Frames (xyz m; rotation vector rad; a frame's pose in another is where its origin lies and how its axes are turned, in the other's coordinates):
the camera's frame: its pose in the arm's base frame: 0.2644 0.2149 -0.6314 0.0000 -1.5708 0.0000
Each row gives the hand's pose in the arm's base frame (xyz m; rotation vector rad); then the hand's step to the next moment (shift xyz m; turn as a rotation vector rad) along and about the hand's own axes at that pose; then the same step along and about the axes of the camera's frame.
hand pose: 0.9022 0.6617 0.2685 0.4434 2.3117 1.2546
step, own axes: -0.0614 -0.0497 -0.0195 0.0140 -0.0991 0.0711
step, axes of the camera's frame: -0.0176 -0.0698 -0.0380 -0.1209 0.0037 -0.0212
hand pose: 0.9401 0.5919 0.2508 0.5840 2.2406 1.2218
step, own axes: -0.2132 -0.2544 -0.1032 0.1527 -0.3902 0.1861
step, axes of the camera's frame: -0.1207 -0.3185 -0.0694 -0.4555 0.0126 0.0503
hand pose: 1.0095 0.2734 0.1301 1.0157 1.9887 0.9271
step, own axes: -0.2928 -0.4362 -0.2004 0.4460 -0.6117 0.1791
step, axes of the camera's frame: -0.1864 -0.4955 0.1895 -0.7130 0.1663 0.2629
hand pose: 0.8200 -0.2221 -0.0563 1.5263 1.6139 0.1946
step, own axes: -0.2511 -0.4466 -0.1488 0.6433 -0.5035 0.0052
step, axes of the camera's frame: -0.0784 -0.2563 0.4613 -0.6330 0.4390 0.2719
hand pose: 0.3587 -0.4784 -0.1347 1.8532 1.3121 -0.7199
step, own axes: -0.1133 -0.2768 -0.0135 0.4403 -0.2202 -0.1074
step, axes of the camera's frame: 0.0278 0.0068 0.2980 -0.3394 0.3667 0.0653
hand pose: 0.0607 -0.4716 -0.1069 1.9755 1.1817 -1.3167
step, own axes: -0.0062 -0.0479 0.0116 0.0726 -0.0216 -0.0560
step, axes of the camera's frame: 0.0039 0.0130 0.0478 -0.0409 0.0823 -0.0205
